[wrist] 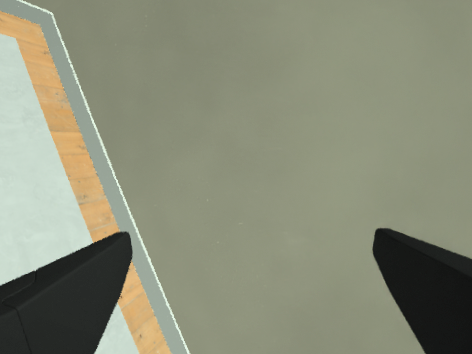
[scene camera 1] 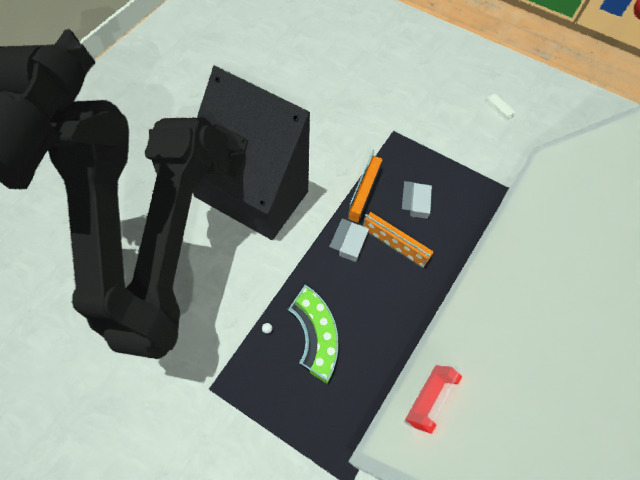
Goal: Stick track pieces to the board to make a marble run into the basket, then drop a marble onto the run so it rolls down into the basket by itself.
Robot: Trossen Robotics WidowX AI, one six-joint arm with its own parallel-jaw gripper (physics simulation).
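Frame: origin at the arm's base, x ahead, y left, z up, level; centimetres.
Seen in the pictures: gripper, between the fingertips: (wrist: 253, 242); arm's base, origin of its link: (scene camera 1: 224, 150).
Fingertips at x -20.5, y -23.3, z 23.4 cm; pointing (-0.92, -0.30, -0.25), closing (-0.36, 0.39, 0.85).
Pixels of each thing's top centre, then the offset from my fingertips to it. "spot": a spot on its surface instead. Level surfaces: height alone.
- green dotted curved track piece, a spot on its surface: (scene camera 1: 325, 335) spot: dx +47.9, dy +8.9, dz -34.9 cm
- dark mat, height of its surface: dz -37.0 cm
- white marble, centre of its top: (scene camera 1: 266, 326) dx +39.2, dy +5.5, dz -35.4 cm
- plain-sided, centre of its top: (scene camera 1: 367, 177) dx +40.3, dy +36.4, dz -32.0 cm
- dotted, centre of its top: (scene camera 1: 400, 230) dx +49.9, dy +30.0, dz -32.0 cm
- red piece, a spot on its surface: (scene camera 1: 428, 397) spot: dx +63.8, dy +5.2, dz -21.4 cm
- small white block, centre of its top: (scene camera 1: 501, 104) dx +54.3, dy +69.6, dz -36.1 cm
My gripper (wrist: 253, 242) is open with nothing between its fingers in the wrist view, above the floor past the table's edge. In the scene view the arm is folded at the left and the fingertips do not show. A green dotted curved track piece (scene camera 1: 325, 335) lies on the dark mat (scene camera 1: 289, 423), with a white marble (scene camera 1: 266, 328) to its left. Two orange track pieces, one plain-sided (scene camera 1: 366, 188) and one dotted (scene camera 1: 398, 239), stand farther up the mat near two grey blocks (scene camera 1: 353, 242) (scene camera 1: 421, 199). A red piece (scene camera 1: 428, 397) is on the pale board (scene camera 1: 542, 310). The basket cannot be made out.
The arm's black wedge-shaped base (scene camera 1: 258, 139) stands left of the mat. A small white block (scene camera 1: 500, 106) lies at the upper right. A wooden strip (scene camera 1: 516, 46) (wrist: 72, 150) runs along the table's edge, with trays beyond it at the top right.
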